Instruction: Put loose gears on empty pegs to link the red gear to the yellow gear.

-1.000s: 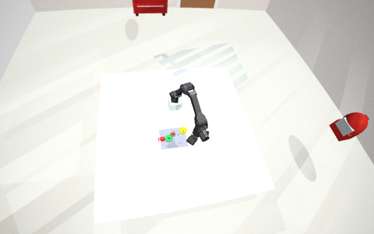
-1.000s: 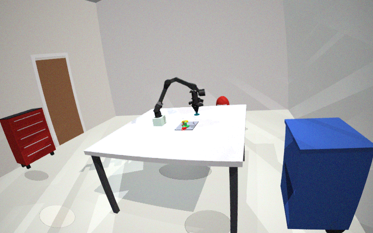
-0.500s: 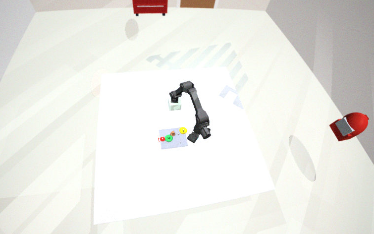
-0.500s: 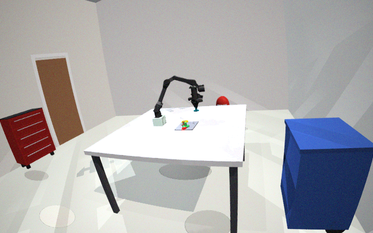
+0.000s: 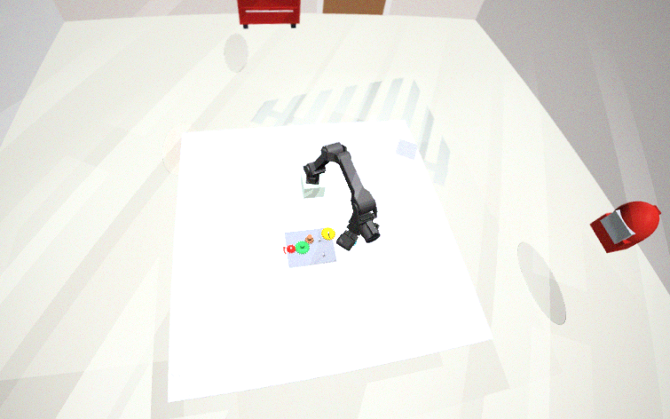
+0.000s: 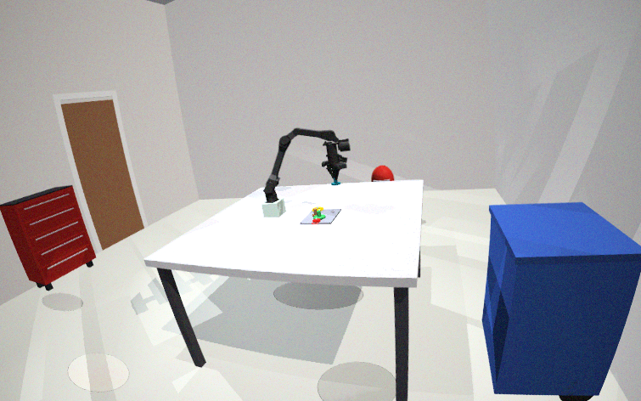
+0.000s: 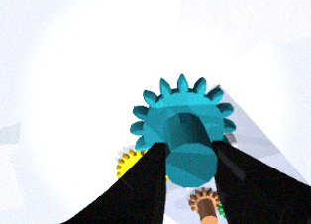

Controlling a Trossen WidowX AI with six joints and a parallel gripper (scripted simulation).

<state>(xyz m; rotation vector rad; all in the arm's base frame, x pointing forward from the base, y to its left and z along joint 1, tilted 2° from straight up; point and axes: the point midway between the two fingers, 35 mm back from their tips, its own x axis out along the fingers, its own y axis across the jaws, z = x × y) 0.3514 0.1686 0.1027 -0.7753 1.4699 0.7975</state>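
My gripper tip is 170 mm to the left of the brown gear, 140 mm above it and 60 mm past it. From my gripper tip the other things lie so: yellow gear (150 mm below, 90 mm behind, 80 mm to the right); then green gear (200 mm to the right, 140 mm below, 20 mm behind); then cyan gear (10 mm below).
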